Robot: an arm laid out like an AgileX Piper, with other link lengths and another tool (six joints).
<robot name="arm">
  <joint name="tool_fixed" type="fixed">
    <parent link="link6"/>
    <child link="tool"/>
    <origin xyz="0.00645 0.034 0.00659" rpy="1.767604 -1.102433 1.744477"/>
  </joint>
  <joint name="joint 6" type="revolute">
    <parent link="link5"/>
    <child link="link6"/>
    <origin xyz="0.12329 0 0.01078"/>
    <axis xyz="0.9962 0 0.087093"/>
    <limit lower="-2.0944" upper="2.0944"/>
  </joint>
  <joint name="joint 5" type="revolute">
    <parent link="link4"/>
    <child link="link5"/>
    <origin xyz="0 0 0"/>
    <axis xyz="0 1 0"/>
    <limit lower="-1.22" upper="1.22"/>
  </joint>
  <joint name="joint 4" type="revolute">
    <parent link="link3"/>
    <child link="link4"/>
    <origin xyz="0.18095 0 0.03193"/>
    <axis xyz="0.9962 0 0.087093"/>
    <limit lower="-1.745" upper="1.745"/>
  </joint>
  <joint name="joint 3" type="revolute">
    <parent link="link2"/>
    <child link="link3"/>
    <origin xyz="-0.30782 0 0.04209"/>
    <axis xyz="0 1 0"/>
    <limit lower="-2.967" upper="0"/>
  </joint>
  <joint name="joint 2" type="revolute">
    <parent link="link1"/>
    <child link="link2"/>
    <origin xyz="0 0 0"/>
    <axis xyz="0 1 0"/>
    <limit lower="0" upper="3.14"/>
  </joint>
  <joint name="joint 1" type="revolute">
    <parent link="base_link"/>
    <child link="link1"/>
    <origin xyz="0 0 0.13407"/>
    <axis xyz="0 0 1"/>
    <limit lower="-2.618" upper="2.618"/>
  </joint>
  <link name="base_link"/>
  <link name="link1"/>
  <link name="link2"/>
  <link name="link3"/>
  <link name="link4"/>
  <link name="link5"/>
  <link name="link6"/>
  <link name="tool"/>
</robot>
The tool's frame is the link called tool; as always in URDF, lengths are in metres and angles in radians.
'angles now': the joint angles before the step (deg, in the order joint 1, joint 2, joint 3, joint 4, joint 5, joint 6). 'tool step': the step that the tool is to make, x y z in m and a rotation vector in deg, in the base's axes. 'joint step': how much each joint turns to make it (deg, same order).
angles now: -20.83, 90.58, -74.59, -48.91, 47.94, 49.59
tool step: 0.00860, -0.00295, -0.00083, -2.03, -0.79, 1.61
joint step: -0.03, 1.14, 0.01, -3.04, -2.65, 1.64
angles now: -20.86, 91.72, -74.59, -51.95, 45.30, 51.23
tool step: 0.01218, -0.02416, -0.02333, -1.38, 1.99, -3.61
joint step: -2.07, 5.31, -0.02, -5.96, -0.64, 6.22
